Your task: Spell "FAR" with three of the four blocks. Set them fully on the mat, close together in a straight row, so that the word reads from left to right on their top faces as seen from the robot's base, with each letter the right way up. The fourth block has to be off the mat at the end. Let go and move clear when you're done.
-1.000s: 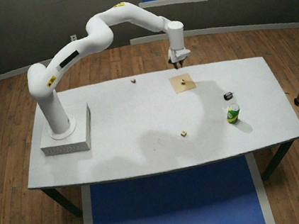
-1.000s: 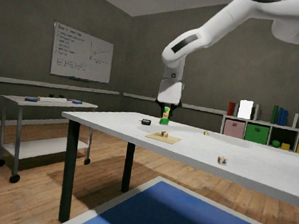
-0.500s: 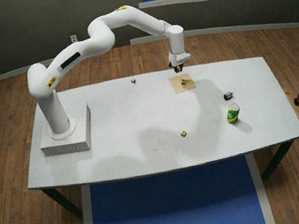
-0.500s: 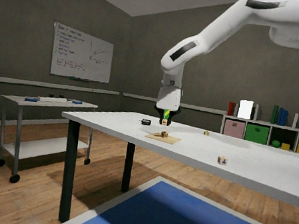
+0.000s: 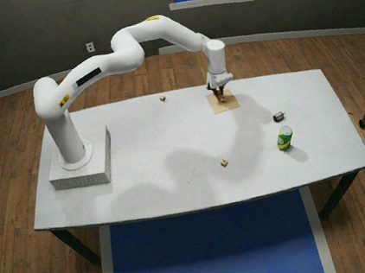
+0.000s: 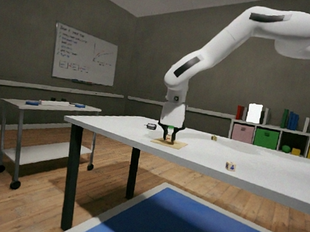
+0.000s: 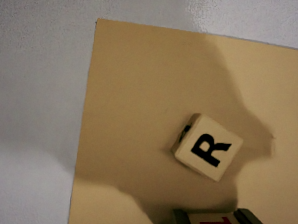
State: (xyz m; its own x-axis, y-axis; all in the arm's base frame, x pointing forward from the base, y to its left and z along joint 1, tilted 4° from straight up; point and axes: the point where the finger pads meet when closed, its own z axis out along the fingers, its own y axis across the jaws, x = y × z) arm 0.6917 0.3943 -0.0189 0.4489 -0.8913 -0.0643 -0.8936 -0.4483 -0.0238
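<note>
Right now my hand is 20 mm short of the tan mat, 30 mm to the left of it and 40 mm above it. Round my hand: green soda can: 300 mm ahead, 340 mm to the right, 20 mm above; small black object: 310 mm ahead, 170 mm to the right, 20 mm below.
</note>
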